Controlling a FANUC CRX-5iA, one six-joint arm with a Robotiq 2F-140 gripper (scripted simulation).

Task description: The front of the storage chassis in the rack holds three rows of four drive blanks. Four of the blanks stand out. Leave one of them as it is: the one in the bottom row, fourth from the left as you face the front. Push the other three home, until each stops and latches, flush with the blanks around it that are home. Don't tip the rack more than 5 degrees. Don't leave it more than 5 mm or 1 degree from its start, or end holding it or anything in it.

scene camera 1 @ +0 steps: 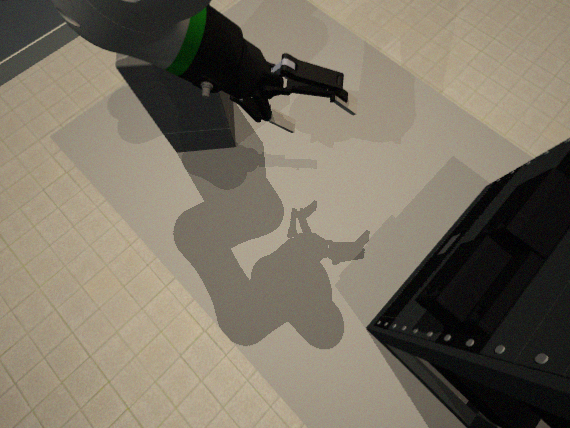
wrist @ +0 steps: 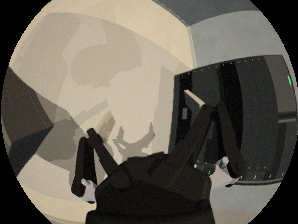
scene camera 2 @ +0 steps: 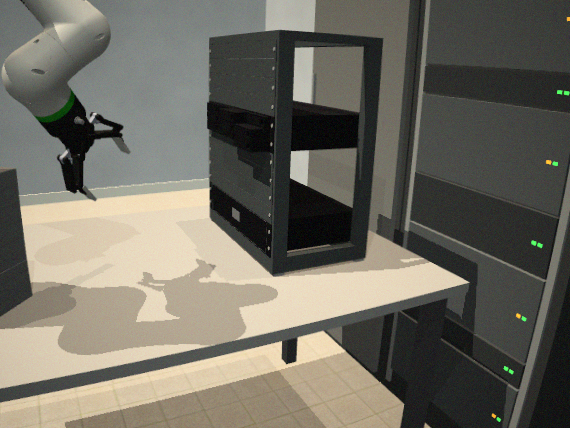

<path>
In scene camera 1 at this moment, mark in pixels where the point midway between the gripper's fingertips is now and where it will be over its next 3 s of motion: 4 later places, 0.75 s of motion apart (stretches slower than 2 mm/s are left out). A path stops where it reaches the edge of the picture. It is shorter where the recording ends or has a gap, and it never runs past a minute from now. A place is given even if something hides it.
My gripper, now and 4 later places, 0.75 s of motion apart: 321, 117; 353, 79; 398, 54; 436, 66; 445, 109
</path>
